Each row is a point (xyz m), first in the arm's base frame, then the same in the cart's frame.
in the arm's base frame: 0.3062 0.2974 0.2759
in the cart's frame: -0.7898 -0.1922 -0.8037
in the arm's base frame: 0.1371 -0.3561 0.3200
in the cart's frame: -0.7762 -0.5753 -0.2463
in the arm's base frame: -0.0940 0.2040 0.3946
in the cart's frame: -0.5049 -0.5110 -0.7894
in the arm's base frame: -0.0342 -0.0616 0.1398
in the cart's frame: -0.4941 -0.3934 -0.4357
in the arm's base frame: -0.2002 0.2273 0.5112
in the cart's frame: -0.4578 -0.6422 -0.8667
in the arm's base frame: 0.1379 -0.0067 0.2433
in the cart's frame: -0.6812 -0.3709 -0.5242
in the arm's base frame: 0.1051 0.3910 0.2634
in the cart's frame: -0.5902 -0.2381 -0.8898
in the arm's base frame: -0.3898 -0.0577 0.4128
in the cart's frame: -0.2984 -0.7717 -0.5756
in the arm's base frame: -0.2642 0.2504 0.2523
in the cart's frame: -0.2845 -0.4604 -0.7741
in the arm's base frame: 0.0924 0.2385 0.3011
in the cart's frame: -0.6225 -0.3363 -0.7709
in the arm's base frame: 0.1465 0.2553 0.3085
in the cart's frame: -0.6705 -0.3098 -0.7871
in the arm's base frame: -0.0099 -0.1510 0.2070
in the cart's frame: -0.5607 -0.4713 -0.3849
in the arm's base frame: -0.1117 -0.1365 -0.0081
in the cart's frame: -0.3747 -0.3450 -0.3058
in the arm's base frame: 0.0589 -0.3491 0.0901
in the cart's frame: -0.6059 -0.4294 -0.1529
